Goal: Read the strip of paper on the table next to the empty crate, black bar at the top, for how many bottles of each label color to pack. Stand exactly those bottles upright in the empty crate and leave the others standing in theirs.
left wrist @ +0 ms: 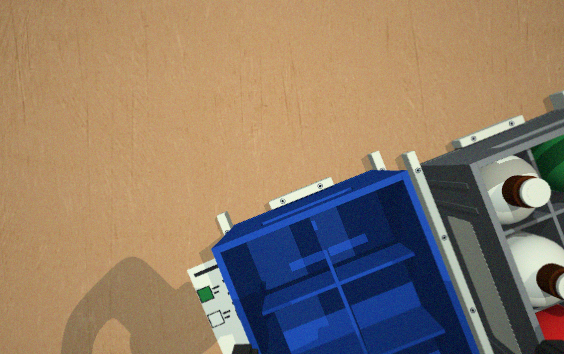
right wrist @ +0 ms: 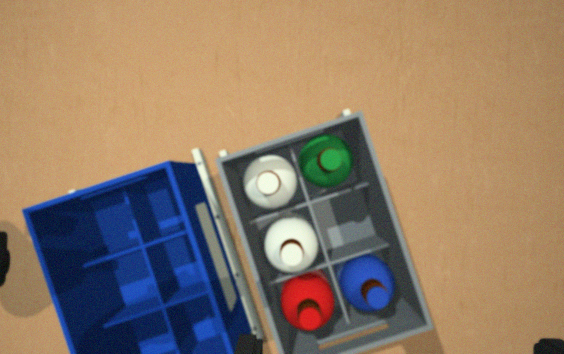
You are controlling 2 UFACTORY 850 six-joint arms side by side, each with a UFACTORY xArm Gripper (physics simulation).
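In the left wrist view the paper strip [left wrist: 226,341] shows a black bar, a green square and a white square; its numbers are hidden by the wall of the empty blue crate [left wrist: 311,211] [right wrist: 100,187]. The grey crate [left wrist: 445,184] [right wrist: 290,137] holds upright bottles: two white [left wrist: 500,215] [left wrist: 532,255] [right wrist: 255,189] [right wrist: 285,231], one green [left wrist: 550,160] [right wrist: 312,167], one red [left wrist: 552,325] [right wrist: 306,291] and one blue [right wrist: 359,277]. My left gripper [left wrist: 397,347] is open above the blue crate and its surroundings. My right gripper [right wrist: 399,345] is open above the grey crate's near end.
Pale rails [left wrist: 444,237] [right wrist: 217,216] run between the two crates, with short pale blocks [left wrist: 301,193] at their far sides. The grey crate's middle right compartment is empty. A black part shows at the left edge of the right wrist view. An arm's shadow lies left of the strip.
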